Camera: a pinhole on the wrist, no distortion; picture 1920 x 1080 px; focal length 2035.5 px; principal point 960.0 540.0 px. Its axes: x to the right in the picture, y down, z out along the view. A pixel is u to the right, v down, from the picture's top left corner.
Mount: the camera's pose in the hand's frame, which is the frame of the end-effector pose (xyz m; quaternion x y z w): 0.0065 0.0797 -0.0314 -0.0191 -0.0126 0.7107 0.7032
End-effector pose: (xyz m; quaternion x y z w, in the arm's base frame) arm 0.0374 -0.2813 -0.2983 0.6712 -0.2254 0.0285 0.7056
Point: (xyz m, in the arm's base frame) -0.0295 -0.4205 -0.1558
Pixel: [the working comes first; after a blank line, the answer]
In the camera's frame: 0.0609 -0.0297 0.1828

1637.8 209.6
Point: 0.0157 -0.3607 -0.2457
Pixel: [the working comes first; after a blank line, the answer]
In the camera's frame: -0.0321 -0.0184 0.1126

380.3 208.1
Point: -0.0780 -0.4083 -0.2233
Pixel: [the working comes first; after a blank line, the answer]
In the camera's frame: 0.0163 0.0414 0.1876

1137.3 989.1
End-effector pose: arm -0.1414 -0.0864 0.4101 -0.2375 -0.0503 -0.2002 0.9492
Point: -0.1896 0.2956 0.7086
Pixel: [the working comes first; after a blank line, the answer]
In the camera's frame: 0.0774 0.1075 0.4807

1287.8 995.2
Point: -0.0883 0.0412 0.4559
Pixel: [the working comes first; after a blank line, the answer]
In the camera's frame: 0.0237 -0.0115 0.1317

1326.2 361.9
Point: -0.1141 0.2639 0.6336
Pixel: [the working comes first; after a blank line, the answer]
In the camera's frame: 0.1147 0.0447 0.3970

1548.0 769.4
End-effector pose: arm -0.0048 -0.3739 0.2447 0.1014 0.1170 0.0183 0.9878
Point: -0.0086 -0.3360 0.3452
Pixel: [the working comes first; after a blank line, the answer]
In the camera's frame: -0.0228 0.0257 0.1198

572.8 976.1
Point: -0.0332 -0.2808 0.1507
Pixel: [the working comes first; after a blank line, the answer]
In the camera's frame: -0.0066 0.0109 -0.0827

behind the camera
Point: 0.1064 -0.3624 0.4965
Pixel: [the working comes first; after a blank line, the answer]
In the camera's frame: -0.0216 -0.0580 0.2925

810.0 136.6
